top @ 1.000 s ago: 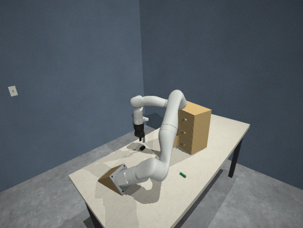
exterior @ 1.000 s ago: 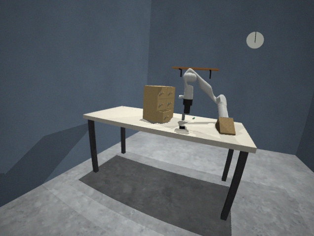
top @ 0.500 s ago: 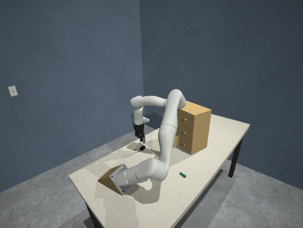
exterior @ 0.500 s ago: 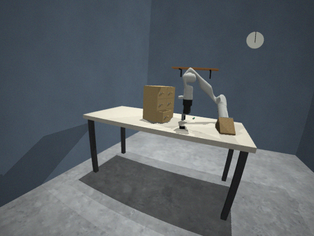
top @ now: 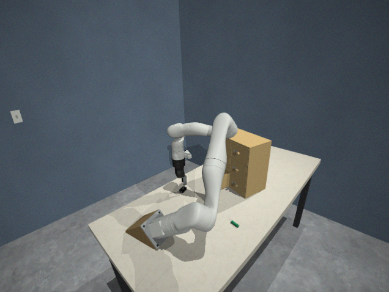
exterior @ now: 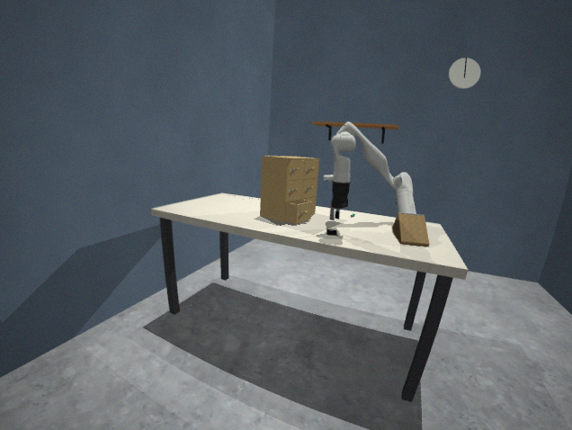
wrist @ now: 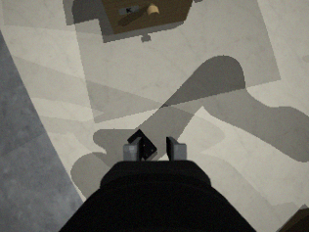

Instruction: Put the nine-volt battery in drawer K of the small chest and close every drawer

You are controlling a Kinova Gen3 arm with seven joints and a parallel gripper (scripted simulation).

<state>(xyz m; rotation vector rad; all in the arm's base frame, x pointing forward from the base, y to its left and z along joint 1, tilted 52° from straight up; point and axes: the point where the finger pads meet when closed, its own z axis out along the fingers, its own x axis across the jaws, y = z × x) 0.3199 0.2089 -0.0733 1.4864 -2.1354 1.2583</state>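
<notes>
Right now the nine-volt battery is 1 cm behind my hand, 2 cm to the left of it and 8 cm below it. Also, from my hand: green cylinder 2 cm behind, 40 cm to the right, 8 cm below.
</notes>
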